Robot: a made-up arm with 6 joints.
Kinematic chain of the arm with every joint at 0, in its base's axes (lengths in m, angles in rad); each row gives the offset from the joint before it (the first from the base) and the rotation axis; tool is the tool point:
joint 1: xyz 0 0 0.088 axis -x
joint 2: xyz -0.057 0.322 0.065 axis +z
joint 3: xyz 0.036 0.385 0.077 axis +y
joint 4: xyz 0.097 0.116 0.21 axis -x
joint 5: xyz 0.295 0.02 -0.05 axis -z
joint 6: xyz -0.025 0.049 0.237 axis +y
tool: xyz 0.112 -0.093 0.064
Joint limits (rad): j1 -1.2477..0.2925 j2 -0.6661..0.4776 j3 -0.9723..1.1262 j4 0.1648..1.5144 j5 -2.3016..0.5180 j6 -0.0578..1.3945
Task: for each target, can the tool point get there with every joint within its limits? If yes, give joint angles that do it. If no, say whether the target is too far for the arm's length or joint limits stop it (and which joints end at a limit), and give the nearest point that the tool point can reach.
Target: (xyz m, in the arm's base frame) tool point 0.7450 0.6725 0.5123
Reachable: yes | joints -0.0444 -0.4912 0.0254 0.9452 -0.9041 0.4494
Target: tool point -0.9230 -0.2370 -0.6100
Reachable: no: joint limits stop it (at a limit: joint 1, joint 2, joint 3, joint 4) | nearest point -0.0888 0.9279 -0.3678 | short by 1.453 m
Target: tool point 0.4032 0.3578 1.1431
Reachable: yes | joints -0.7342 -0.0328 -0.2848 0.9131 -0.6876 0.6664
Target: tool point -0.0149 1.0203 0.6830
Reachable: yes | joints 0.0666 0.3383 -0.5918 1.1257 0.2184 0.9250
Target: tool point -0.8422 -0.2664 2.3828
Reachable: no: too far | nearest point -0.3529 -0.1423 1.3138 | short by 1.182 m
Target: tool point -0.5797 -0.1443 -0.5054
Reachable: no: joint limits stop it (at a limit: joint 1, joint 2, joint 3, joint 4) | nearest point -0.0684 0.9147 -0.3607 | short by 1.185 m
